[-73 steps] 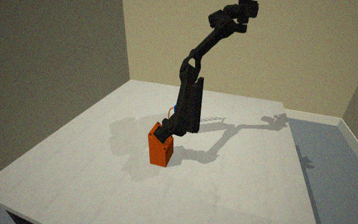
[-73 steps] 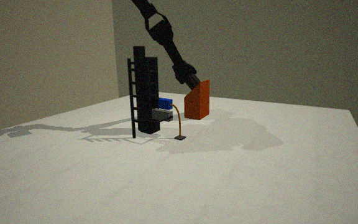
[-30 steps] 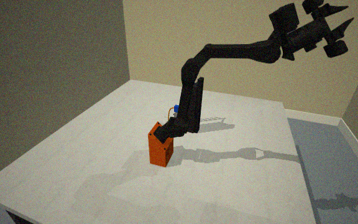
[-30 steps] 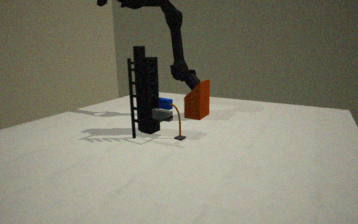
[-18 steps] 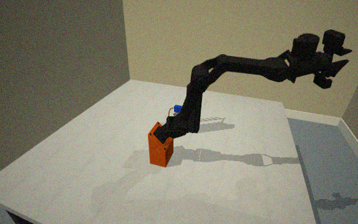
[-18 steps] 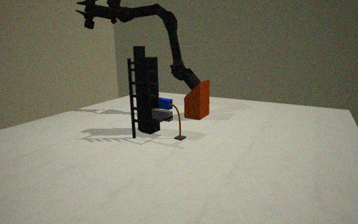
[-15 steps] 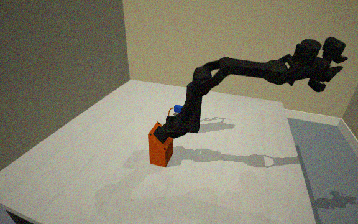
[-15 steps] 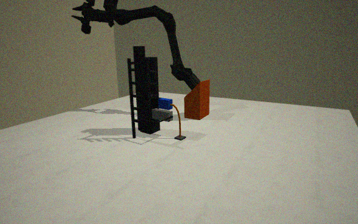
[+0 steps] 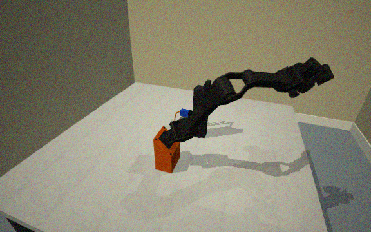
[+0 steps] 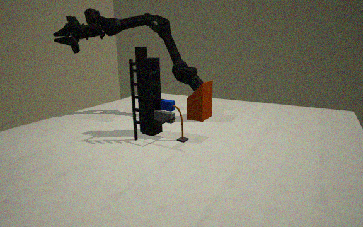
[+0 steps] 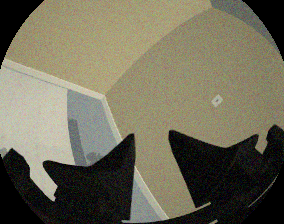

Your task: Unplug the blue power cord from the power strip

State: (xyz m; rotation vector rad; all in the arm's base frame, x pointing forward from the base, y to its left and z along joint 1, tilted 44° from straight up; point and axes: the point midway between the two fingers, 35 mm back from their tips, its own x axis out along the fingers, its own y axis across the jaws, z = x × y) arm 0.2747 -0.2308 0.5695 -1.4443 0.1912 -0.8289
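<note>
The blue plug lies 570 mm to the left of my gripper tip, 250 mm below it and 20 mm behind it. The rest, counted from my gripper tip: black ladder-like rack: 510 mm to the left, 230 mm below, 60 mm ahead; then dark pad: 660 mm to the left, 370 mm below, 20 mm behind.
</note>
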